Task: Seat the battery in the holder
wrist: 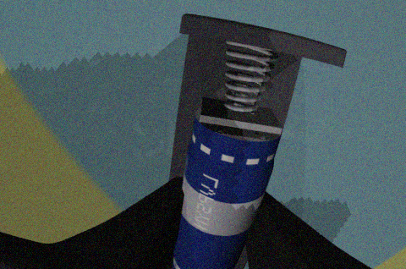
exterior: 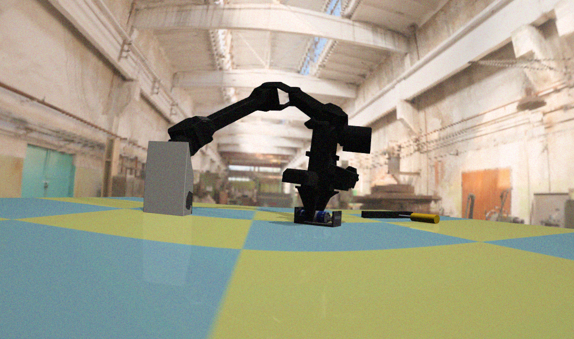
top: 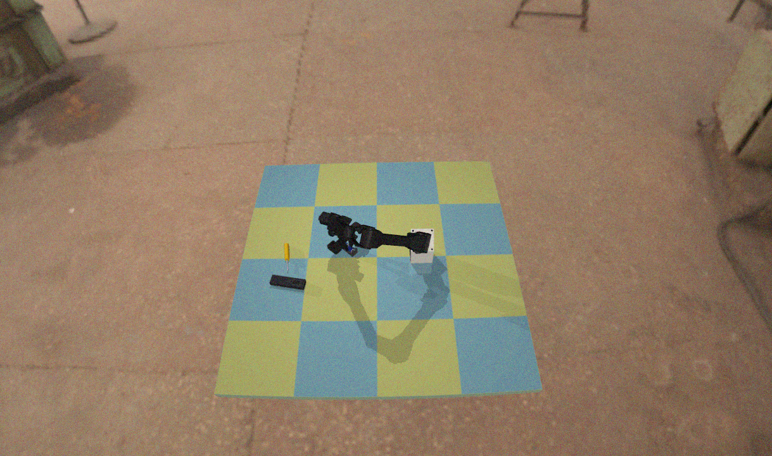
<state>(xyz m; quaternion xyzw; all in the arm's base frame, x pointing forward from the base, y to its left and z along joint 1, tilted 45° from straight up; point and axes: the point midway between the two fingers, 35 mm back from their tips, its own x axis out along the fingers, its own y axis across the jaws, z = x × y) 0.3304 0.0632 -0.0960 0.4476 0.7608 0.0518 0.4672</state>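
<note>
My gripper tip is now 1 cm below the battery. From my gripper tip the other things lie so: yellow-handled screwdriver: 29 cm ahead, 7 cm to the left.
</note>
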